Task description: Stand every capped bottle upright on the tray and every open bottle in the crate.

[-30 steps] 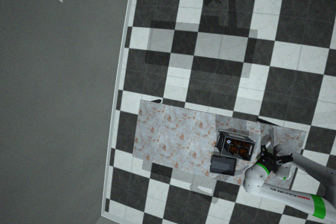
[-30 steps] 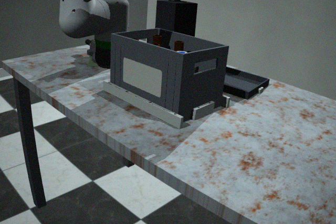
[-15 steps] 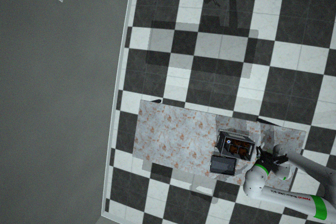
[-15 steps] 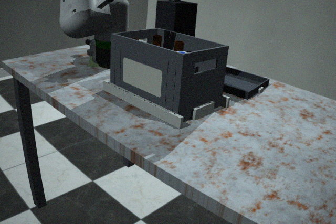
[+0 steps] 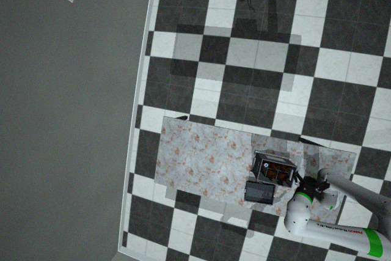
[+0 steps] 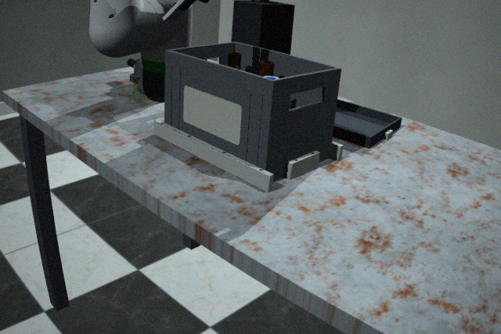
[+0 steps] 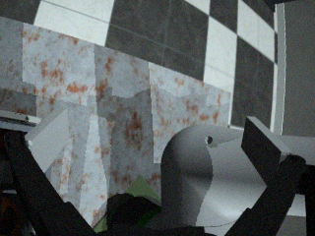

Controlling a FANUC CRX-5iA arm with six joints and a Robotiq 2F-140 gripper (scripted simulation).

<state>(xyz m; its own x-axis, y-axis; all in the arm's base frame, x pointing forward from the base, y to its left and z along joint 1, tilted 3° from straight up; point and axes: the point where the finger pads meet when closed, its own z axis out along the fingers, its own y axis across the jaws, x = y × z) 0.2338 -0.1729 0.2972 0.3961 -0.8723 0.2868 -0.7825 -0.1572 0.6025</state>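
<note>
The capped bottle is 260 mm ahead of my hand, 90 mm to the left of it and 200 mm below it. Also, from my hand: dark tray: 160 mm ahead, 400 mm to the left, 280 mm below; then dark grey crate: 160 mm ahead, 120 mm to the left, 200 mm below.
</note>
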